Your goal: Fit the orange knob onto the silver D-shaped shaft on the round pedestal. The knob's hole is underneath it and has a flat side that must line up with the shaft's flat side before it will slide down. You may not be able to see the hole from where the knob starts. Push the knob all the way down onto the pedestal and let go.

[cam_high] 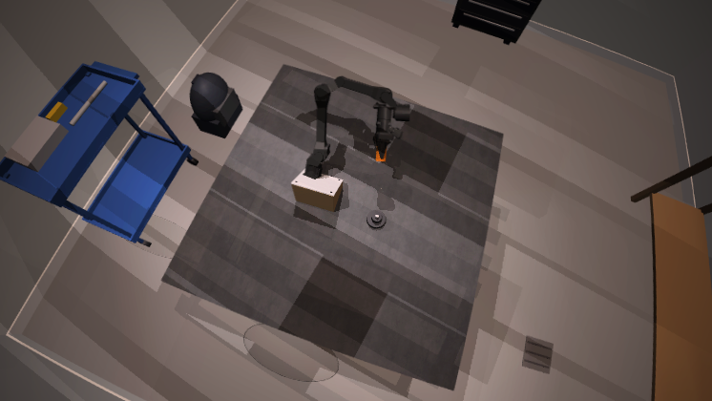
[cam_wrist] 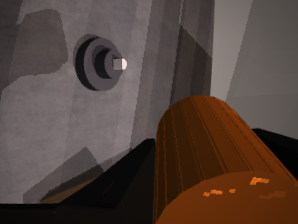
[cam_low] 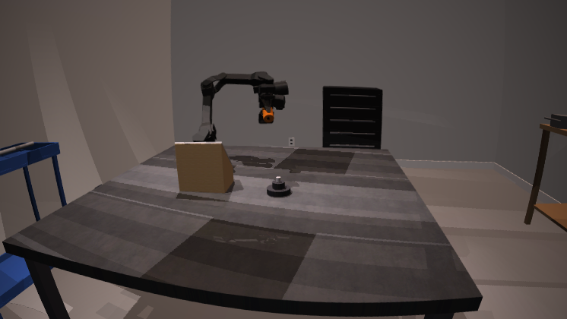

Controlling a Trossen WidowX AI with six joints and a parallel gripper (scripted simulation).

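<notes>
My gripper tip is now 10 mm past the orange knob, 30 mm to the right of it and 20 mm below it. The rest, counted from my gripper tip: round dark pedestal 80 mm ahead, 160 mm to the right, 220 mm below.
</notes>
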